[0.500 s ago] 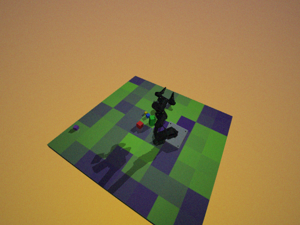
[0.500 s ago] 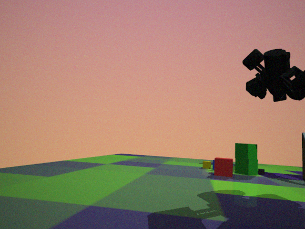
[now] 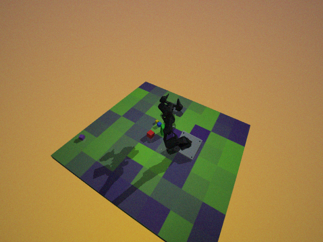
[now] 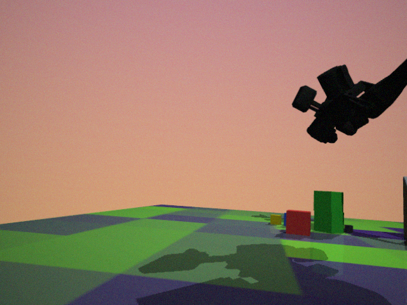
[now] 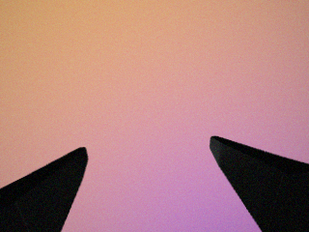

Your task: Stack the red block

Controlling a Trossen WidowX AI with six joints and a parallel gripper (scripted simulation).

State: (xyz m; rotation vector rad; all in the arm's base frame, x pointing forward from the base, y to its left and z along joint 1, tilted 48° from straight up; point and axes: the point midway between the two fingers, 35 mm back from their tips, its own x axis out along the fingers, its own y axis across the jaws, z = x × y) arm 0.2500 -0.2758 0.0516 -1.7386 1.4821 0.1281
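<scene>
My gripper tip is now 50 mm short of the red block, 230 mm to the right of it and 300 mm above it. Also, from my gripper tip: small yellow block (100 mm ahead, 60 mm to the left, 310 mm below); then purple block (510 mm ahead, 600 mm to the left, 310 mm below); then blue block (60 mm ahead, 80 mm to the left, 310 mm below).
</scene>
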